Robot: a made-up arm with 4 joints.
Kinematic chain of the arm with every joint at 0, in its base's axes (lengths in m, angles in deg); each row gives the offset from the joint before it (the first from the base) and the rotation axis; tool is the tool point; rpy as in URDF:
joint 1: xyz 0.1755 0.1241 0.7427 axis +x
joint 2: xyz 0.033 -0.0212 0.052 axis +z
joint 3: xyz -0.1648 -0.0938 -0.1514 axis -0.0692 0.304 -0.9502
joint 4: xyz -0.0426 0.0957 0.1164 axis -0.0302 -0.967 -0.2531
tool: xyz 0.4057 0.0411 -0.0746 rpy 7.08 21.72 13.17
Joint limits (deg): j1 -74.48..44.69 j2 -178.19..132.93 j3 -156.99..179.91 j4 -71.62..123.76
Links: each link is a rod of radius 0.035 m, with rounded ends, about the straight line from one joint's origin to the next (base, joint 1, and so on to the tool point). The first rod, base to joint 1, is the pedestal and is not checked.
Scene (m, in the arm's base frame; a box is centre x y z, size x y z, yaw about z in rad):
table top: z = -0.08
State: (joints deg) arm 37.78 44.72 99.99 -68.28
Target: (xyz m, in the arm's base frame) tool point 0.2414 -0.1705 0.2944
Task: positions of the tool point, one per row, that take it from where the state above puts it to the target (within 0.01 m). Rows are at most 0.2 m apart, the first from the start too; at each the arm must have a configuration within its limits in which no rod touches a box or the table.
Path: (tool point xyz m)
1: 0.2421 0.1620 0.2652
2: 0.2524 -0.0034 0.2514
3: 0.2414 -0.1705 0.2944

